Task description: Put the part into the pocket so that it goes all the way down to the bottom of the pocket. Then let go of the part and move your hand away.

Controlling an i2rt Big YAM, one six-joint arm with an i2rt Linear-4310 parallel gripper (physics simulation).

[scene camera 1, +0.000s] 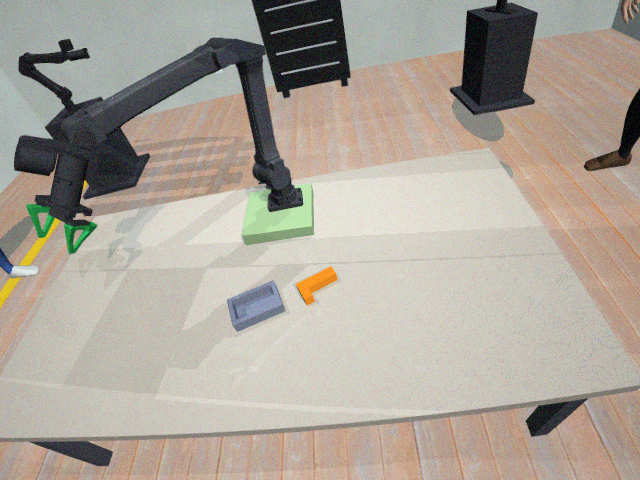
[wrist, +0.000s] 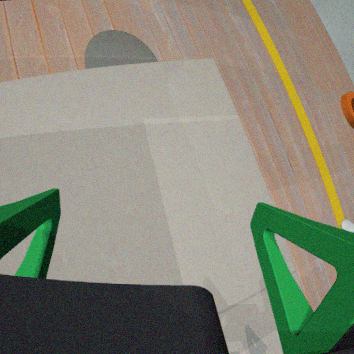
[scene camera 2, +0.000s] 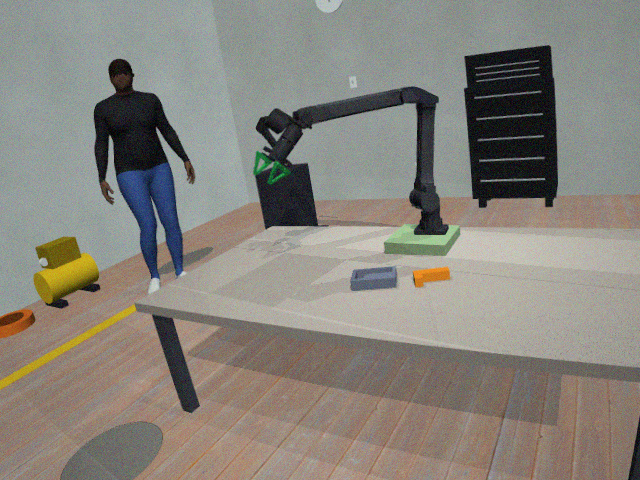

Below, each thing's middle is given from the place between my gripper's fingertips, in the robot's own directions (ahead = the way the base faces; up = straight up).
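Picture the blue-grey pocket block (scene camera 1: 249, 308) well below my hand, a long way to the left of it and just a touch ahead of it.
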